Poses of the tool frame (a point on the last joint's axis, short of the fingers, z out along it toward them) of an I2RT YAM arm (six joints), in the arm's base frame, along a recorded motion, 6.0 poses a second.
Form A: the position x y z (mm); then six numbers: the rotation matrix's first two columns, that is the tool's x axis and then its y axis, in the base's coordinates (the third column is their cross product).
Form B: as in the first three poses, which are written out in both.
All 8 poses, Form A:
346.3, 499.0, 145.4, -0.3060, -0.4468, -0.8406, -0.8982, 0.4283, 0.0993
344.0, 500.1, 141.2, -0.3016, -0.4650, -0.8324, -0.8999, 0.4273, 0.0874
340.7, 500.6, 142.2, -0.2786, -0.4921, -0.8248, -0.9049, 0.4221, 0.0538
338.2, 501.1, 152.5, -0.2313, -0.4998, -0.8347, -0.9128, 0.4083, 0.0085
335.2, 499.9, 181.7, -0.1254, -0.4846, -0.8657, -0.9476, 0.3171, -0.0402
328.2, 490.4, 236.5, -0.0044, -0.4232, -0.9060, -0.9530, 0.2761, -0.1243
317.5, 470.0, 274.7, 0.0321, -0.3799, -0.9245, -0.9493, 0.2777, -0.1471
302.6, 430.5, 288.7, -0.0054, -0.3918, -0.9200, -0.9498, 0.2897, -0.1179
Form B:
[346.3, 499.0, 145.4], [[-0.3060, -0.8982, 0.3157], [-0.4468, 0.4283, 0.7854], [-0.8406, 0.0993, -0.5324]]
[344.0, 500.1, 141.2], [[-0.3016, -0.8999, 0.3150], [-0.4650, 0.4273, 0.7754], [-0.8324, 0.0874, -0.5473]]
[340.7, 500.6, 142.2], [[-0.2786, -0.9049, 0.3217], [-0.4921, 0.4221, 0.7614], [-0.8248, 0.0538, -0.5629]]
[338.2, 501.1, 152.5], [[-0.2313, -0.9128, 0.3366], [-0.4998, 0.4083, 0.7639], [-0.8347, 0.0085, -0.5507]]
[335.2, 499.9, 181.7], [[-0.1254, -0.9476, 0.2940], [-0.4846, 0.3171, 0.8153], [-0.8657, -0.0402, -0.4990]]
[328.2, 490.4, 236.5], [[-0.0044, -0.9530, 0.3028], [-0.4232, 0.2761, 0.8629], [-0.9060, -0.1243, -0.4045]]
[317.5, 470.0, 274.7], [[0.0321, -0.9493, 0.3126], [-0.3799, 0.2777, 0.8823], [-0.9245, -0.1471, -0.3517]]
[302.6, 430.5, 288.7], [[-0.0054, -0.9498, 0.3127], [-0.3918, 0.2897, 0.8732], [-0.9200, -0.1179, -0.3737]]

